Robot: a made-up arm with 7 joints. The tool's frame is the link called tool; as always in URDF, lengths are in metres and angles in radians.
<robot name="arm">
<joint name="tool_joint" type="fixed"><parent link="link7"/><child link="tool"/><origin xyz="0 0 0" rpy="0 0 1.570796"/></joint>
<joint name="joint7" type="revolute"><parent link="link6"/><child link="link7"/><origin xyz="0.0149 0.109 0.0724" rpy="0 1.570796 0"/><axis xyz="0 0 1"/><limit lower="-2.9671" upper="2.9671"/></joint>
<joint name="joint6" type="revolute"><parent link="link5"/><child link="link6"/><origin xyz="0 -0.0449 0.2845" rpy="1.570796 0 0"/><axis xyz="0 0 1"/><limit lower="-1.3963" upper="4.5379"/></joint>
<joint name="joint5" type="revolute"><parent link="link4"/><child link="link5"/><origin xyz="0.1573 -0.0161 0.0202" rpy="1.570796 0 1.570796"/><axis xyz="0 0 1"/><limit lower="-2.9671" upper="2.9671"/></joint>
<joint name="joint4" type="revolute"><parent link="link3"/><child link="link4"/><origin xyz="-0.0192 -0.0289 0.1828" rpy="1.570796 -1.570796 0"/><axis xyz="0 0 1"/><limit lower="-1.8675" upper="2.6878"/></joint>
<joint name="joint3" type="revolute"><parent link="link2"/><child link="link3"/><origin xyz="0.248 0 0.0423" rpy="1.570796 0 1.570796"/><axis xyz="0 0 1"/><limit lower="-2.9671" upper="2.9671"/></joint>
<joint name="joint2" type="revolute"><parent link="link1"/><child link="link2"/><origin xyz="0 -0.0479 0.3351" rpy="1.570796 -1.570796 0"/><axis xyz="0 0 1"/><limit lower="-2.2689" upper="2.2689"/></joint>
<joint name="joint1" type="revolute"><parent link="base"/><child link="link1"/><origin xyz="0 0 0.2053" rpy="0 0 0"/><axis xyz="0 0 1"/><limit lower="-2.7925" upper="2.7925"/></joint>
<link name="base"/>
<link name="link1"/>
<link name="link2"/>
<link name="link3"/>
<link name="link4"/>
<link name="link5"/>
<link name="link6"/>
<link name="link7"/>
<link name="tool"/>
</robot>
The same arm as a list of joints. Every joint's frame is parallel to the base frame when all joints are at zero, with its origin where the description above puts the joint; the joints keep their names.
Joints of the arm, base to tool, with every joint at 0 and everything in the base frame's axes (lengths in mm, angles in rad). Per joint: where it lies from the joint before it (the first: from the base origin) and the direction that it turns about. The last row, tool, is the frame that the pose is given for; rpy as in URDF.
joint1: axis +z origin 0 0 205.3
joint2: axis -y origin 0 -47.9 335.1
joint3: axis +z origin 0 -42.3 248
joint4: axis +y origin 19.2 28.9 182.8
joint5: axis +z origin -16.1 20.2 157.3
joint6: axis -y origin 0 -44.9 284.5
joint7: axis +x origin 14.9 -72.4 109
tool: origin 0 0 0 rpy 3.1416 -1.5708 0
Joint limits (rad, base to tool): -2.7925..2.7925 -2.2689..2.2689 -2.9671..2.9671 -1.8675..2.6878 -2.9671..2.9671 -1.3963..4.5379 -2.9671..2.9671

